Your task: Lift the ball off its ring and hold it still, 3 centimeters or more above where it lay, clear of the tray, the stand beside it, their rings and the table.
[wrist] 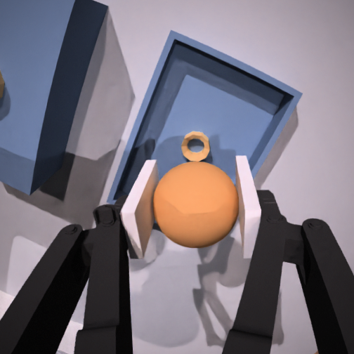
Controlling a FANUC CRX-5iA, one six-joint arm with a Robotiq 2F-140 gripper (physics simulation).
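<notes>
My gripper is shut on the orange ball, with one pale pad on each side of it. The ball is held up above the blue tray, in front of the tray's near part as seen from the wrist. A small orange ring lies on the tray floor, and its whole outline shows just past the ball's upper edge. The ball is off this ring, with the tray floor visible through the ring's hole. The near end of the tray is hidden behind the ball and the fingers.
A tall blue stand is to the left of the tray, with a gap of table between them. Part of another orange ring shows on the stand at the left image edge. Shadows of the gripper fall on the table below.
</notes>
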